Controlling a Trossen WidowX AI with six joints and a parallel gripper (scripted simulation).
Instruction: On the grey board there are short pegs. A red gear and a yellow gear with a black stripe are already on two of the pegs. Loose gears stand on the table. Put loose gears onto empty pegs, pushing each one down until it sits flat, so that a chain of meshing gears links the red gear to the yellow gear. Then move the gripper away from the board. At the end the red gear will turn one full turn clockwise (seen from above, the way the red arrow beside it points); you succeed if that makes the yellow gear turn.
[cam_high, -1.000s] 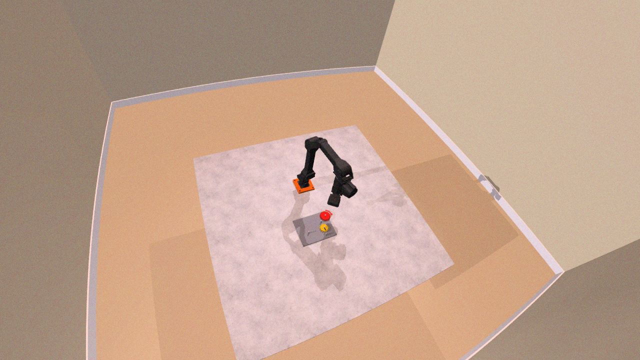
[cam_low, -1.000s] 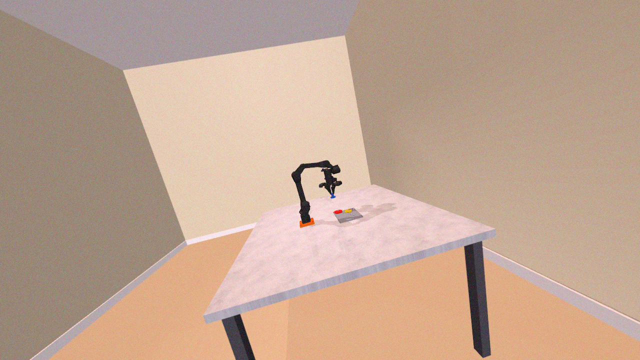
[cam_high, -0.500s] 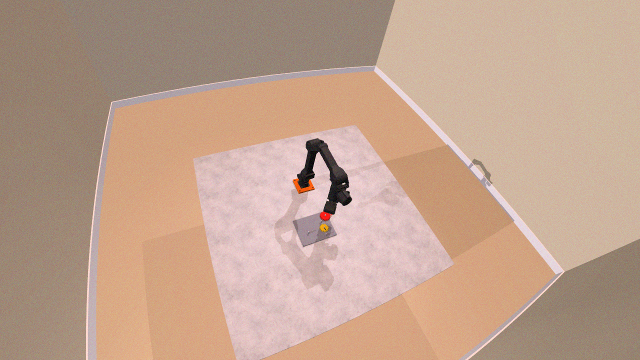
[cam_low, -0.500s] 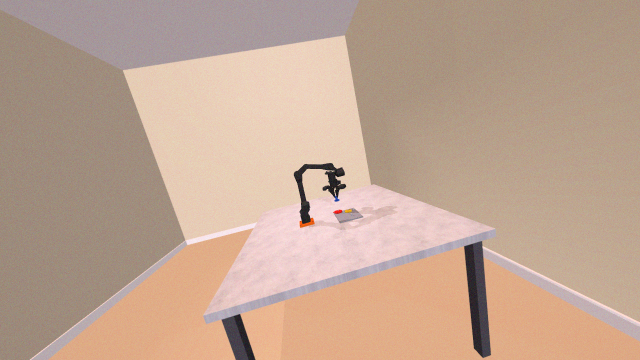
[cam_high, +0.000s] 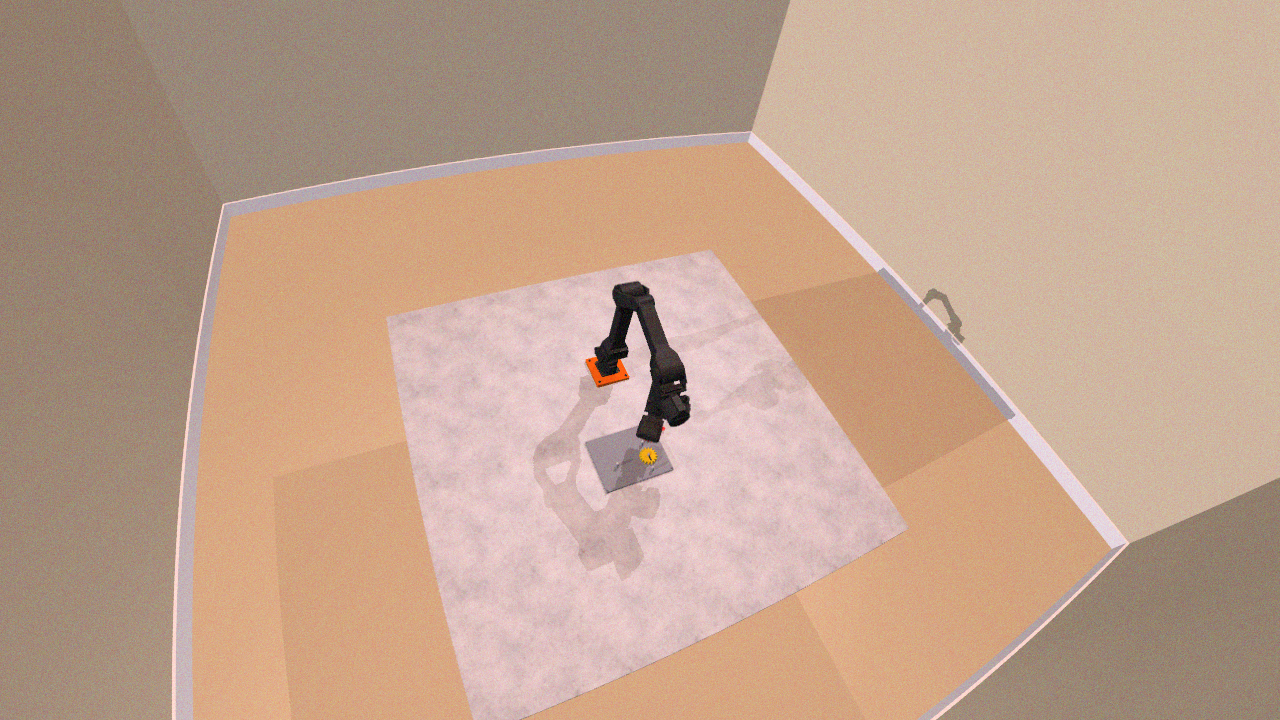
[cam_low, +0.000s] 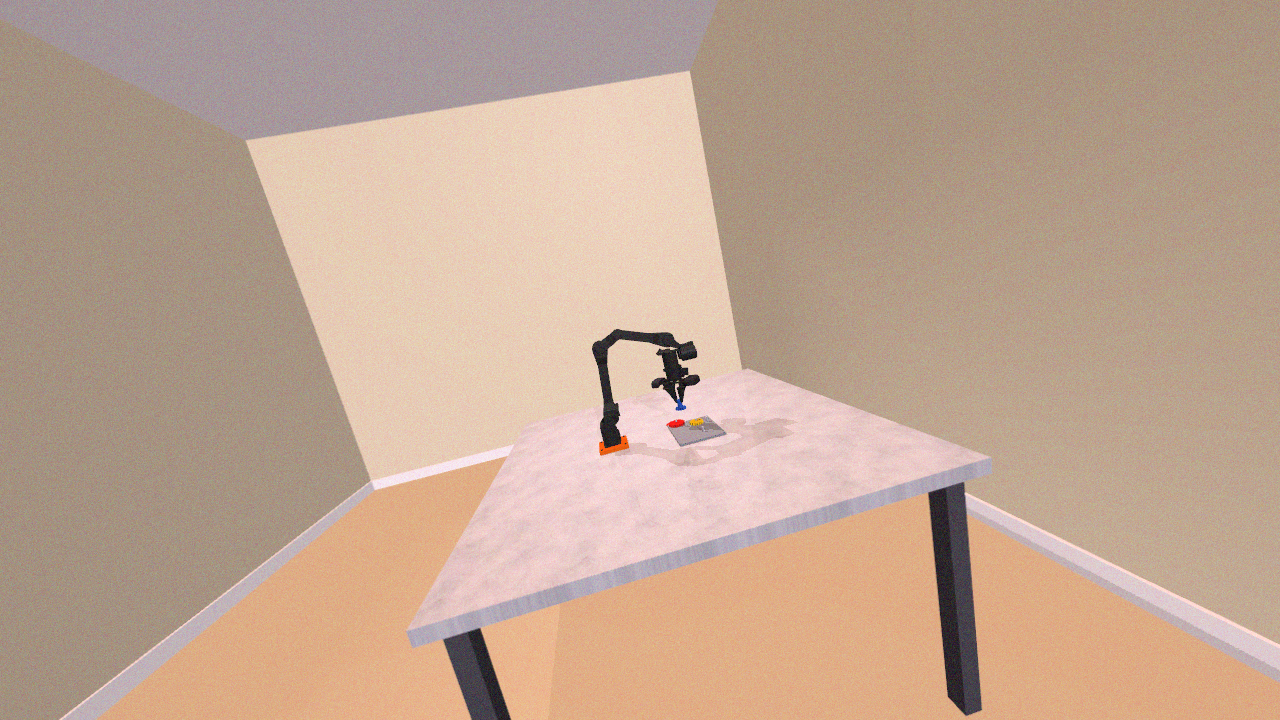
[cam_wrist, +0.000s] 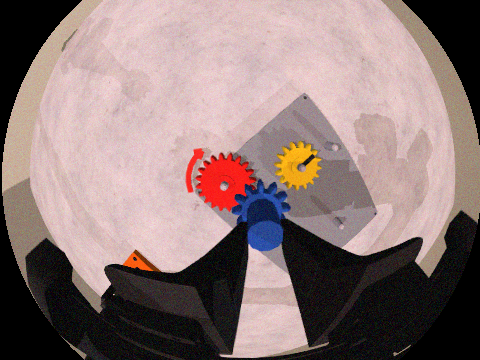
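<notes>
Right now the yellow gear is 90 mm below my gripper tip, 50 mm ahead of it and 20 mm to the right of it. Also, from my gripper tip: blue gear 10 mm below; red arrow 90 mm below, 60 mm to the left, 40 mm behind; red gear 90 mm below, 20 mm to the left, 20 mm behind.
</notes>
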